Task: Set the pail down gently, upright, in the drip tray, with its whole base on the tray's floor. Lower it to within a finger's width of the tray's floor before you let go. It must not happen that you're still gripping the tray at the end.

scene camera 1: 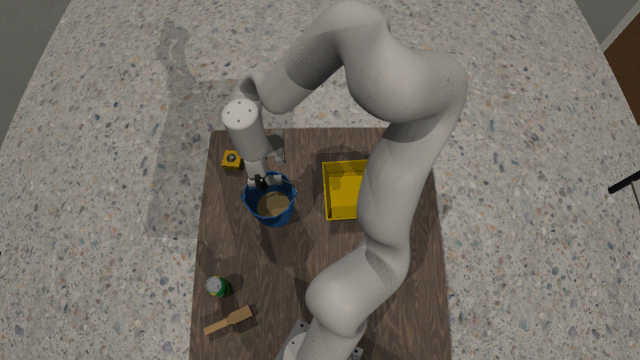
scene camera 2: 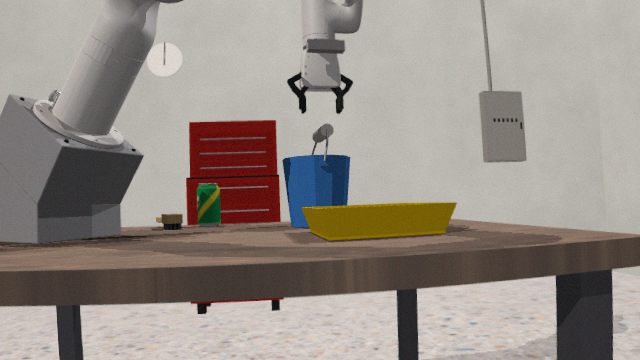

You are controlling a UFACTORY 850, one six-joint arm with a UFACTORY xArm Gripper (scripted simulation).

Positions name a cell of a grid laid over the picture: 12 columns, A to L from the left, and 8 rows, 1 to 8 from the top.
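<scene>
Yellow drip tray in scene camera 1 (G4), also in scene camera 2 (H5).
</scene>
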